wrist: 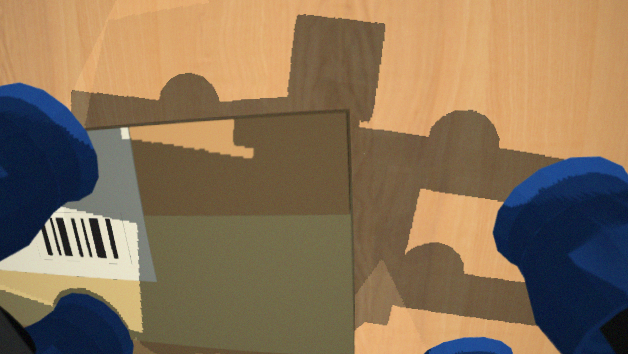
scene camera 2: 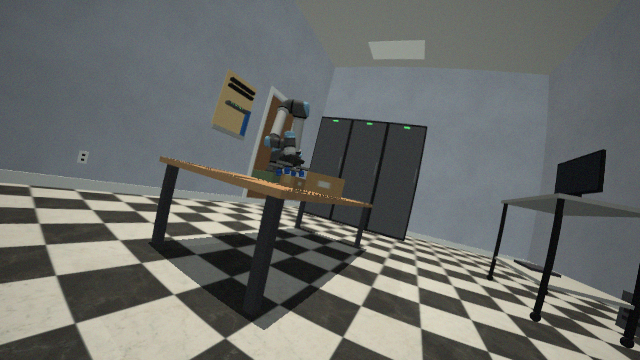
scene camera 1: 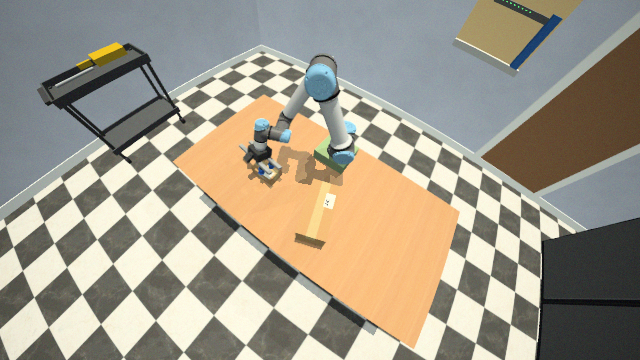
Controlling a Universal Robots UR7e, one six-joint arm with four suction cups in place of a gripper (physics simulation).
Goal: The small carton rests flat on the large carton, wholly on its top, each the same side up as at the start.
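Frame: origin at the arm's base, x ahead, y left, z up, level; millimetres.
Seen in the pictures: hand, its tool point: (wrist: 283,279) (scene camera 2: 290,175); arm's base, origin of its link: (scene camera 2: 273,173).
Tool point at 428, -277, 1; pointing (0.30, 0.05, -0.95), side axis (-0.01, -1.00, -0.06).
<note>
Pixels of each thing's top centre, then the offset from my tool point to it, as dx, dy, dz.
- small carton, centre of its top: (wrist: 123,282) (scene camera 1: 266,167) (scene camera 2: 294,176) -12, +54, +2
- large carton, centre of its top: (scene camera 1: 319,208) (scene camera 2: 326,176) -21, +467, +80
The small carton (scene camera 1: 276,175) (scene camera 2: 286,180) (wrist: 245,185) is brown with a barcode label and sits at the table's left end. My suction gripper (scene camera 1: 266,168) (scene camera 2: 291,172) (wrist: 307,264) is directly on top of it. The two left blue cups press on the label side of the carton. The two right cups hang past its edge over bare table. It is shut on the small carton. I cannot tell whether the carton is clear of the table. The large carton (scene camera 1: 318,214) (scene camera 2: 323,184) is long and flat and lies near the table's middle, apart from the small one.
The wooden table (scene camera 1: 402,251) (scene camera 2: 201,170) carries the arm's green base (scene camera 1: 333,160). A black cart (scene camera 1: 66,89) with a yellow box (scene camera 1: 107,52) stands to the far left. Black cabinets (scene camera 2: 366,170) (scene camera 1: 591,268) and a desk with a monitor (scene camera 2: 577,203) stand beyond.
</note>
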